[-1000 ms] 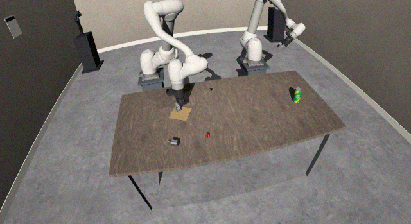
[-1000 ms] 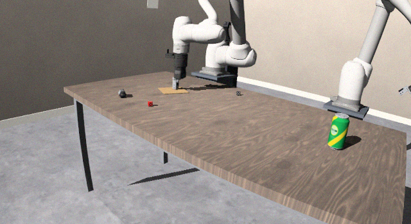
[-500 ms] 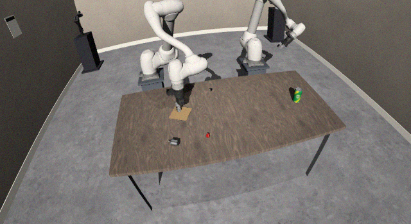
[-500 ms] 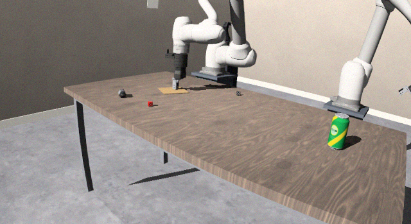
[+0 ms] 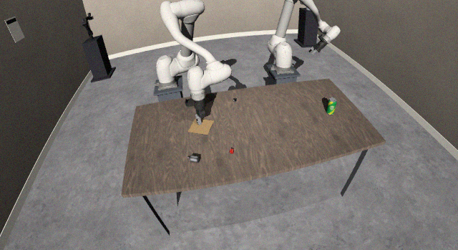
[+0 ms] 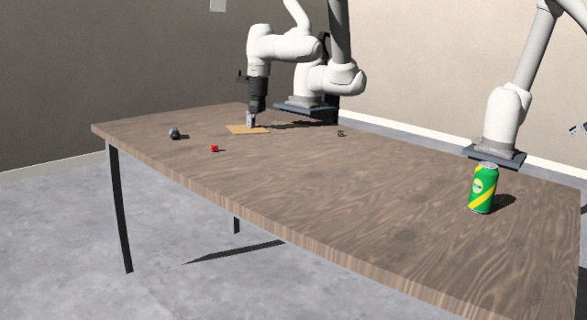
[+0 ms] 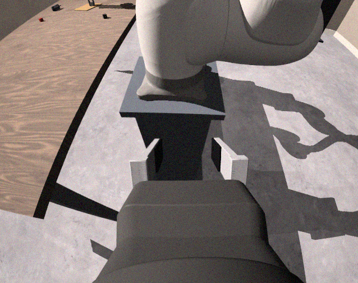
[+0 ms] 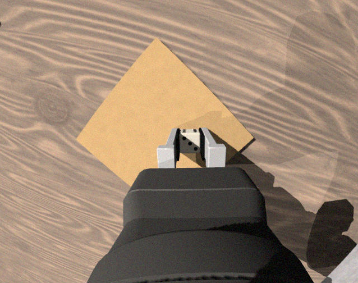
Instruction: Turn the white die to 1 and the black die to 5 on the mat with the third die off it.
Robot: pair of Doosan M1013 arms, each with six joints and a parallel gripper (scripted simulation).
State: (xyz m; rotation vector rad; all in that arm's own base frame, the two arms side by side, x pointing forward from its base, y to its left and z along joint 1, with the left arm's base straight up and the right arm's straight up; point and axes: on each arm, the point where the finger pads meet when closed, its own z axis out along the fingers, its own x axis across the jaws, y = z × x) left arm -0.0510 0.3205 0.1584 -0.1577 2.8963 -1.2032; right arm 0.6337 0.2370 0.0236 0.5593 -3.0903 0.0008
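Observation:
My right hand is 1 cm above the white die. From my right hand the other things lie so: tan mat 3 cm ahead, 2 cm below, 1 cm to the left; then black die 29 cm to the left, 21 cm behind, 1 cm below; then red die 30 cm ahead, 17 cm to the left, 1 cm below.

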